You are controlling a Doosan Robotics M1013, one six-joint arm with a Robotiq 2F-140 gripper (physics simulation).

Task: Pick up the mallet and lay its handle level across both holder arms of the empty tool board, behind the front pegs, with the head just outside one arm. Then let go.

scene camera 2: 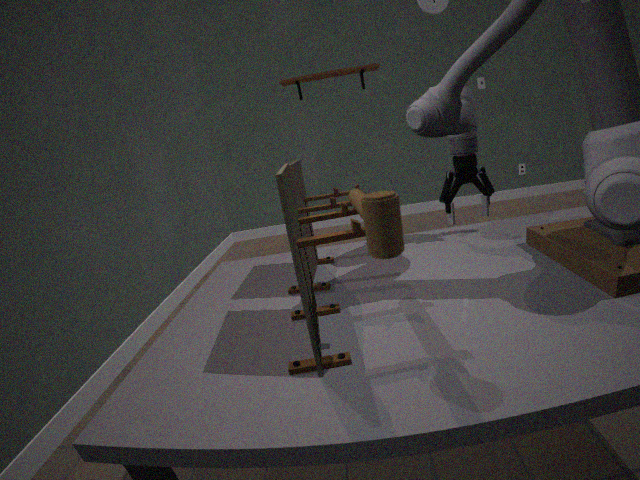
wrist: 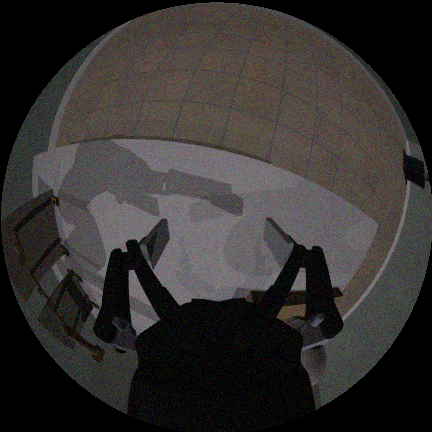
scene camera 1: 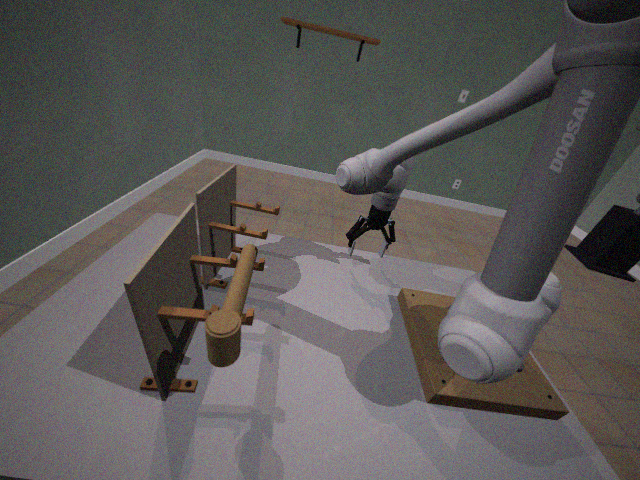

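Where they show: gripper, fingertip midpoint: (scene camera 2: pixel 469 219) (wrist: pixel 215 228) (scene camera 1: pixel 365 254); arm's base, origin of the base link: (scene camera 2: pixel 631 232).
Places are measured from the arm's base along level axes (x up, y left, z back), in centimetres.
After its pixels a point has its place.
Note:
The mallet (scene camera 1: pixel 238 289) @(z -64.4, x 21.6, y 31.5 cm) (scene camera 2: pixel 383 225) @(z -61.8, x 20.4, y 42.9 cm) lies with its handle across both arms of the nearer tool board (scene camera 1: pixel 162 273) @(z -76.6, x 23.7, y 35.5 cm); its cylindrical head hangs just outside the near arm (scene camera 1: pixel 183 313) @(z -71.6, x 18.0, y 37.5 cm) (scene camera 2: pixel 330 237) @(z -70.5, x 17.8, y 37.8 cm). The empty tool board (scene camera 1: pixel 219 211) @(z -87.0, x 17.3, y 1.9 cm) (wrist: pixel 36 240) @(z -87.2, x 7.1, y 0.9 cm) stands behind, with two bare holder arms (scene camera 1: pixel 255 207) @(z -79.9, x 16.7, y -7.5 cm) (scene camera 1: pixel 236 229) @(z -78.5, x 16.7, y 7.2 cm) that have raised pegs at the front ends. My gripper (scene camera 1: pixel 367 252) @(z -39.7, x 0.1, y -24.8 cm) (scene camera 2: pixel 468 214) @(z -39.7, x 0.1, y -24.8 cm) (wrist: pixel 215 228) @(z -39.7, x 0.1, y -24.8 cm) is open and empty, above the table to the right of both boards, apart from the mallet. In the wrist view the mallet is dim at lower left and hard to make out.
The robot's wooden base plate (scene camera 1: pixel 422 346) @(z -19.6, x 0.1, y 11.3 cm) (scene camera 2: pixel 568 250) @(z -20.9, x -0.1, y 7.9 cm) (wrist: pixel 292 312) @(z -11.1, x 0.1, y -10.5 cm) sits on the right of the white table (scene camera 1: pixel 320 439) @(z -41.3, x -4.8, y 39.3 cm) (scene camera 2: pixel 248 413) @(z -84.1, x -4.8, y 52.7 cm). Feet (scene camera 1: pixel 183 385) @(z -72.6, x -3.6, y 39.7 cm) (scene camera 2: pixel 319 363) @(z -74.5, x -1.9, y 43.2 cm) stick out under the boards. A wall shelf (scene camera 1: pixel 330 31) (scene camera 2: pixel 330 74) hangs behind. A black object (scene camera 1: pixel 610 240) (wrist: pixel 414 167) stands beyond the table.

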